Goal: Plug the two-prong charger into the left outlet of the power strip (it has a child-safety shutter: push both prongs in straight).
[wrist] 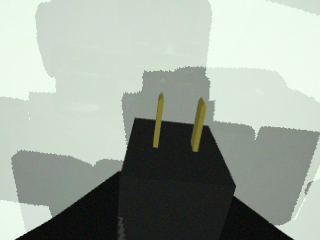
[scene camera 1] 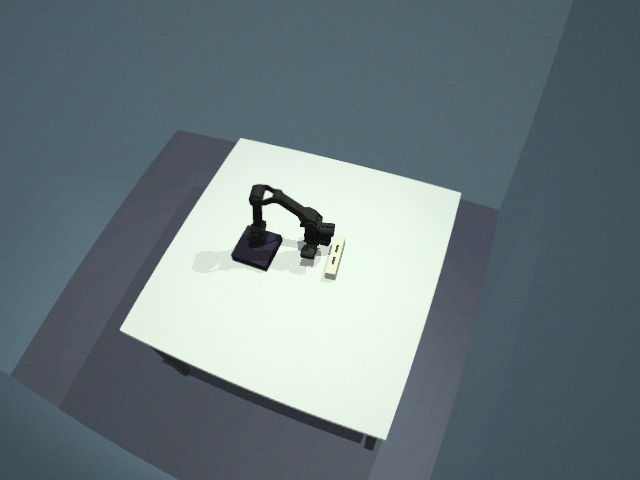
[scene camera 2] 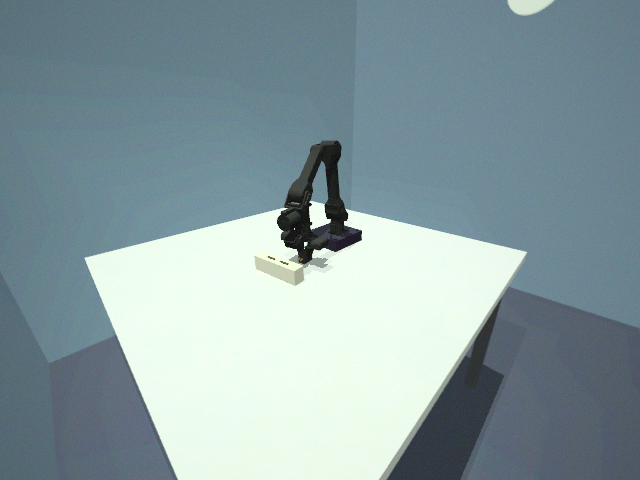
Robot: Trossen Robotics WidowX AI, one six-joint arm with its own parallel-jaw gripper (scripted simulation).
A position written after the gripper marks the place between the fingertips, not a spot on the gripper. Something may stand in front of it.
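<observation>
A two-prong charger (wrist: 173, 174) is carried by the gripper (scene camera 2: 305, 258), which is visible in the wrist view too (wrist: 164, 185).
</observation>
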